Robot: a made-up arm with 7 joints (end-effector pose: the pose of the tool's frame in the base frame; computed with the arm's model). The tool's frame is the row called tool. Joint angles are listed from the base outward.
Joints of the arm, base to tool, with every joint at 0 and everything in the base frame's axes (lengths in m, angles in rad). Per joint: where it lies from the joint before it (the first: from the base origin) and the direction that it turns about. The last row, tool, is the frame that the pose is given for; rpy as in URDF.
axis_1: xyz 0.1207 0.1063 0.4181 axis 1 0 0
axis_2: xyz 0.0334 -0.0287 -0.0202 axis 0 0 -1
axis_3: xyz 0.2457 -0.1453 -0.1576 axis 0 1 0
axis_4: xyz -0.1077 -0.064 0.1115 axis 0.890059 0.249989 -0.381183
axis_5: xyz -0.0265 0.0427 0.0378 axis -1 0 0
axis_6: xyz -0.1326 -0.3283 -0.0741 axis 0 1 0
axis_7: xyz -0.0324 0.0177 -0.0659 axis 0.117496 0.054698 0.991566
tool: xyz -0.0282 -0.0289 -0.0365 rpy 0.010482 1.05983 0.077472
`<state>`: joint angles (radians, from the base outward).
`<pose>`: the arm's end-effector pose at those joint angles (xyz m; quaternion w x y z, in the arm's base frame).
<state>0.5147 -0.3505 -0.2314 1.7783 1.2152 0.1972 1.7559</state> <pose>0.1157 -0.2207 -0.0419 0.3279 0.1107 0.1104 0.9317</pose>
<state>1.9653 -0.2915 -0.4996 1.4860 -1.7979 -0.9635 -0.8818</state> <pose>0.1892 -0.0434 0.4158 0.9360 -0.2077 -0.1872 -0.2138</pose>
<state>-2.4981 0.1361 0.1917 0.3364 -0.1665 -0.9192 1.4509</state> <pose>0.0916 0.3000 0.8719 0.0166 -0.9091 0.4161 -0.0119</pose>
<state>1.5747 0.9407 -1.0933 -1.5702 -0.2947 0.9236 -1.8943</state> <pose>-0.3243 0.3331 0.2049 0.0273 0.0181 0.3568 -0.9336</pose>
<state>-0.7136 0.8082 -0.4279 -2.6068 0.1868 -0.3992 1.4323</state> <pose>0.0259 0.1946 0.5084 0.5659 0.5456 -0.5482 0.2854</pose>
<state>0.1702 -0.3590 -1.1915 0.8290 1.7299 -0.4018 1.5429</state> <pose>0.1494 -0.4220 0.0806 0.6646 -0.6975 0.1840 0.1949</pose>
